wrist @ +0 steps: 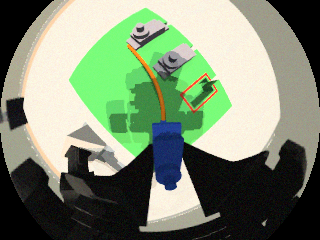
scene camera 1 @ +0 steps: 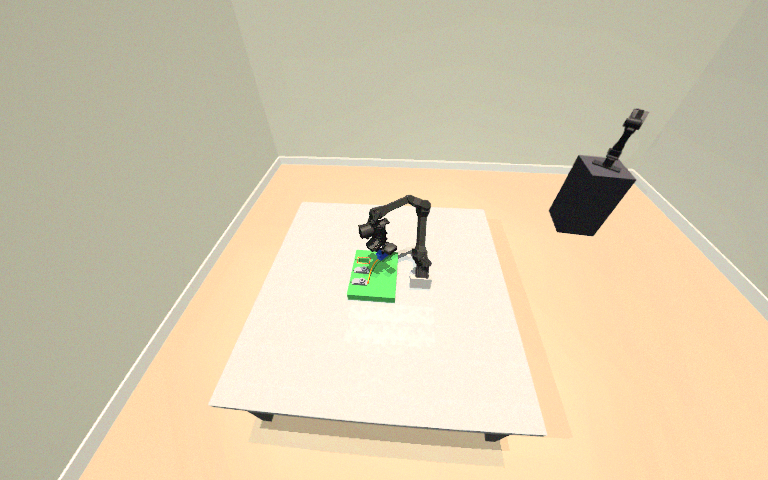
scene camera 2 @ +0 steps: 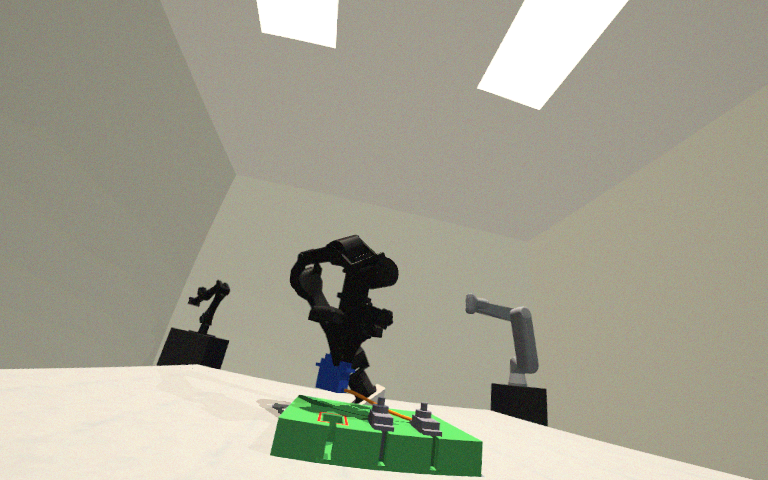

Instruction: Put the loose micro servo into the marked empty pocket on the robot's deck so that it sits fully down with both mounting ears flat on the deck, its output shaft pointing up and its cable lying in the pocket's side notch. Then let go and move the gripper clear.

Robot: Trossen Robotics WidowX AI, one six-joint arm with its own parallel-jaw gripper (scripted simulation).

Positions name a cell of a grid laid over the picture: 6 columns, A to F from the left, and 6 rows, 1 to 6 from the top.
Labels:
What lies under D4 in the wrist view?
A blue micro servo.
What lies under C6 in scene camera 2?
A green deck.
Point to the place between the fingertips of my gripper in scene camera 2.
C5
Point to a green deck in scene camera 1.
C4

